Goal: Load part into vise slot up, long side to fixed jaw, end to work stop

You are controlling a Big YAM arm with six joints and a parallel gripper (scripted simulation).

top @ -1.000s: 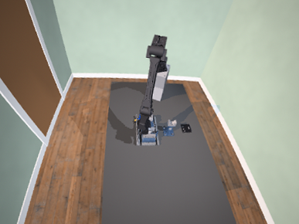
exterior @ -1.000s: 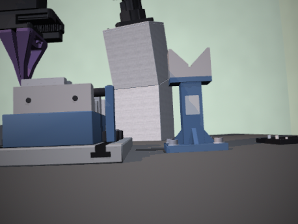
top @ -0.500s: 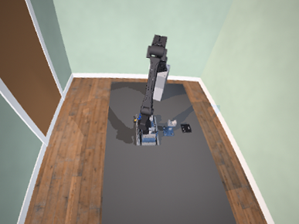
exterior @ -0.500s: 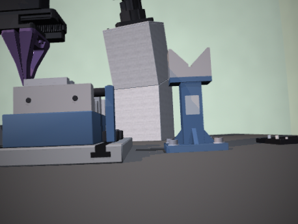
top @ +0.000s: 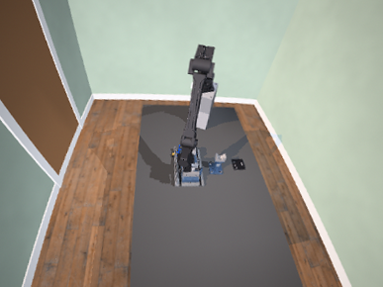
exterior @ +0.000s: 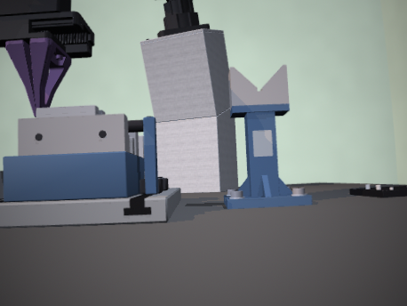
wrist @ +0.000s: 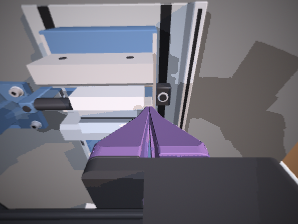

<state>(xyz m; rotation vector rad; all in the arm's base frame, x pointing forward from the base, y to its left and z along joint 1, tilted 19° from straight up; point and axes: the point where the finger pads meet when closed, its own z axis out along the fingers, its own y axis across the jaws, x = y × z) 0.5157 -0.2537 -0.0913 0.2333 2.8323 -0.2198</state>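
Now: hand 3 cm to the right of the part, 1 cm short of it and 1 cm above it. Round my hand: dark work stop rod: 9 cm to the left, 2 cm below, 2 cm ahead; moving jaw: 5 cm to the left, 3 cm below, 2 cm behind; fixed jaw: 4 cm to the left, 4 cm ahead, 3 cm below.
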